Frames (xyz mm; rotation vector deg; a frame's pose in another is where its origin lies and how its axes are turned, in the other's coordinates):
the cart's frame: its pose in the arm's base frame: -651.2 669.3 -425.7 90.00 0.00 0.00
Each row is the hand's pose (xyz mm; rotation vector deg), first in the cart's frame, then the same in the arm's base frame.
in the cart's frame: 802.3 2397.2 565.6 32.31 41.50 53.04
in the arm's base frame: 151.1 103.7 1971.5 109.57 -9.71 79.56
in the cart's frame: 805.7 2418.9 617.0 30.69 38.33 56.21
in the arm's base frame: 154.5 52.3 1993.2 107.76 -14.98 79.22
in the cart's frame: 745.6 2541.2 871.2 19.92 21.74 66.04
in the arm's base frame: 94.4 -201.9 2115.5 96.90 -36.11 71.55
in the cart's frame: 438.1 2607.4 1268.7 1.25 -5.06 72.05
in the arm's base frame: -213.1 -599.4 2181.7 77.98 -59.99 52.11
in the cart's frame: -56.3 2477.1 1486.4 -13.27 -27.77 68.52
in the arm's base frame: -707.5 -817.1 2051.4 63.39 -72.30 30.60
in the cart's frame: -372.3 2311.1 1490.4 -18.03 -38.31 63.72
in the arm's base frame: -1023.5 -821.1 1885.4 58.65 -75.74 18.86
